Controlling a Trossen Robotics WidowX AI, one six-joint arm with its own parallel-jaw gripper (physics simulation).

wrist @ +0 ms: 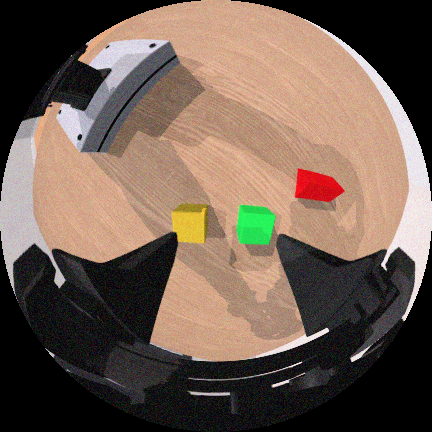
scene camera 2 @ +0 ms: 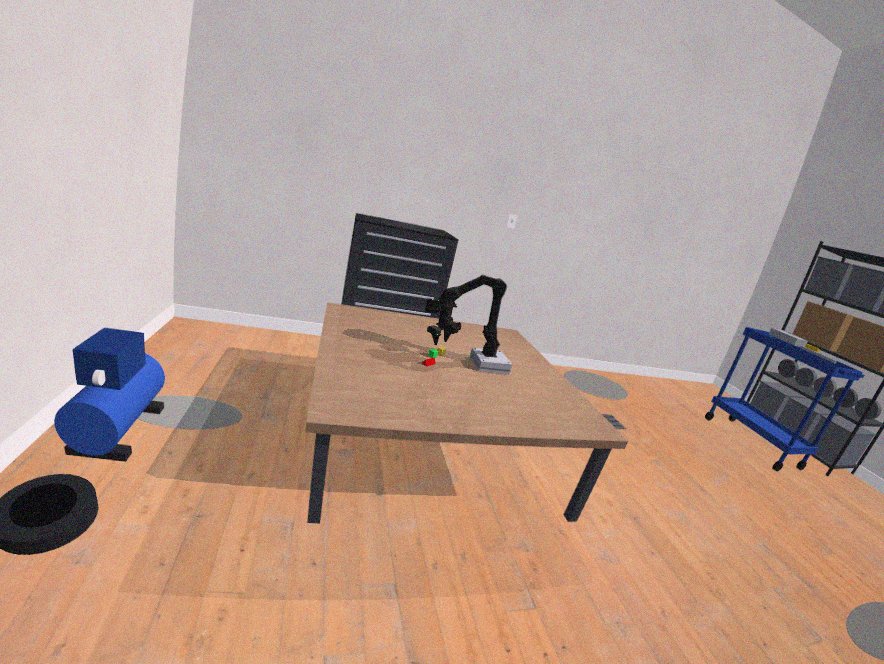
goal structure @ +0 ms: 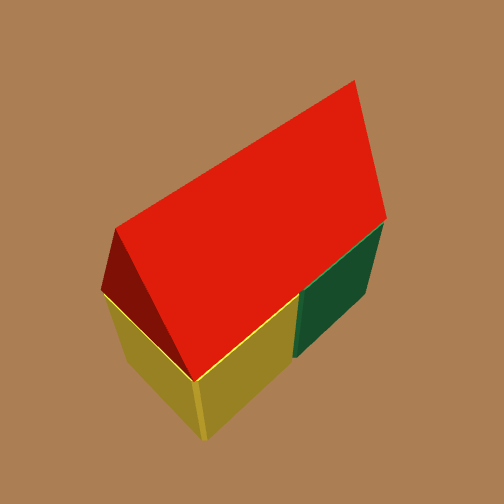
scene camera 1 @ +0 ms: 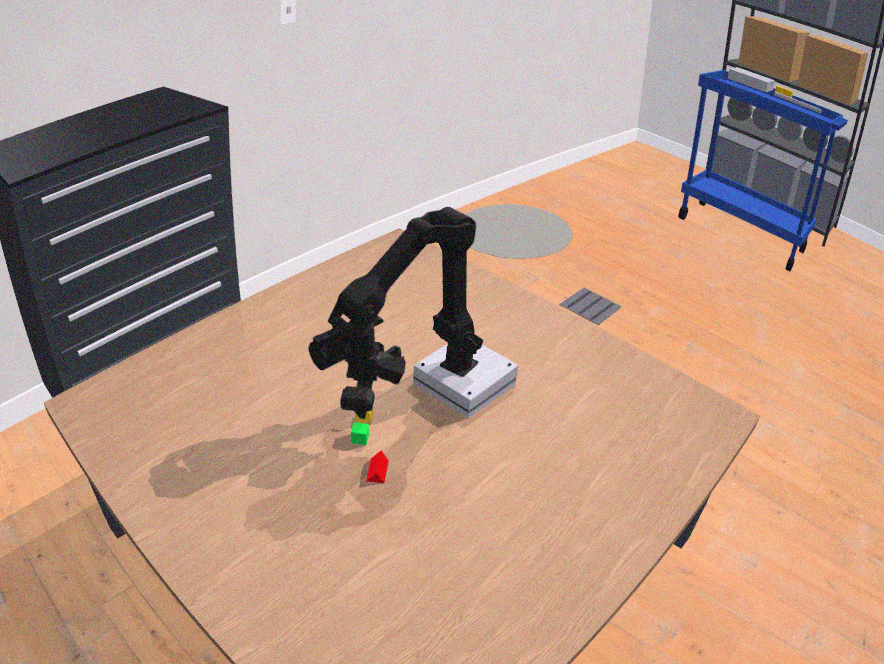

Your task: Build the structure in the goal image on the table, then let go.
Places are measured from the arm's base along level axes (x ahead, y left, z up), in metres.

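Pixels of known places: gripper, between the fingertips: (wrist: pixel 228 239) (scene camera 2: pixel 440 343); arm's base, origin of its link: (wrist: pixel 88 88) (scene camera 2: pixel 489 354) (scene camera 1: pixel 459 364).
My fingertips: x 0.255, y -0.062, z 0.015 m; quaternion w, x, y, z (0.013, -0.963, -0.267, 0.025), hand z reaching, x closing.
Ahead of a thing's pixels: the offset from my fingertips to its middle. Level surfaces: height alone.
A yellow cube @[dz -0.054, dx -0.027, dy -0.027 m] (scene camera 1: pixel 368 416) (scene camera 2: pixel 441 351) (wrist: pixel 190 225) sits on the table, partly hidden by a finger in scene camera 1. A green cube @[dz -0.054, dx +0.031, dy +0.009 m] (scene camera 1: pixel 359 433) (scene camera 2: pixel 433 353) (wrist: pixel 255 226) sits near it, with a gap between them in the wrist view. A red block with a pointed, roof-like end @[dz -0.063, dx +0.083, dy +0.093 m] (scene camera 1: pixel 377 468) (scene camera 2: pixel 429 362) (wrist: pixel 318 186) lies apart, on the green cube's other side from the yellow one. My gripper (scene camera 1: pixel 364 402) (scene camera 2: pixel 440 340) (wrist: pixel 228 239) is open and empty, pointing down above the cubes. In the wrist view, the yellow cube is by the left fingertip and the green is nearer the right.
The arm's pale base (scene camera 1: pixel 468 382) (scene camera 2: pixel 490 363) (wrist: pixel 135 95) stands on the wooden table @[dz -0.070 m] (scene camera 1: pixel 500 528) (scene camera 2: pixel 457 410) near the cubes. A dark drawer cabinet (scene camera 1: pixel 128 235) (scene camera 2: pixel 400 264) stands beyond the table. A blue cart (scene camera 1: pixel 750 207) (scene camera 2: pixel 764 425) stands farther off on the floor.
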